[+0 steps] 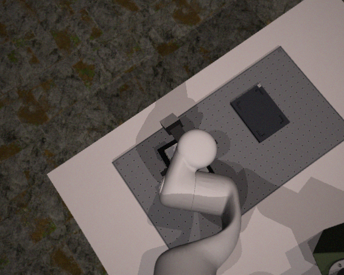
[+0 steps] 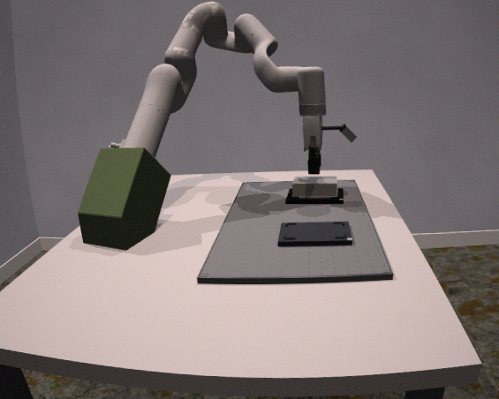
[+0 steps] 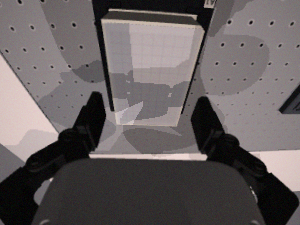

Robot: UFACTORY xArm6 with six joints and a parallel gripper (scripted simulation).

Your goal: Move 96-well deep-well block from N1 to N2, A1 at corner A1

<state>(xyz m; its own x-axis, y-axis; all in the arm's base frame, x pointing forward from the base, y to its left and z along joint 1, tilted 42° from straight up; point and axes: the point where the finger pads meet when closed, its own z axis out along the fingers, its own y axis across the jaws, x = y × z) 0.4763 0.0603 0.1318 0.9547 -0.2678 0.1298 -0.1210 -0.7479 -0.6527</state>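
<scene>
Right now the deep-well block is 6 cm below my hand. The rest, counted from my hand: nest N2: 29 cm to the right, 9 cm below, 2 cm behind; black nest: 9 cm below.
</scene>
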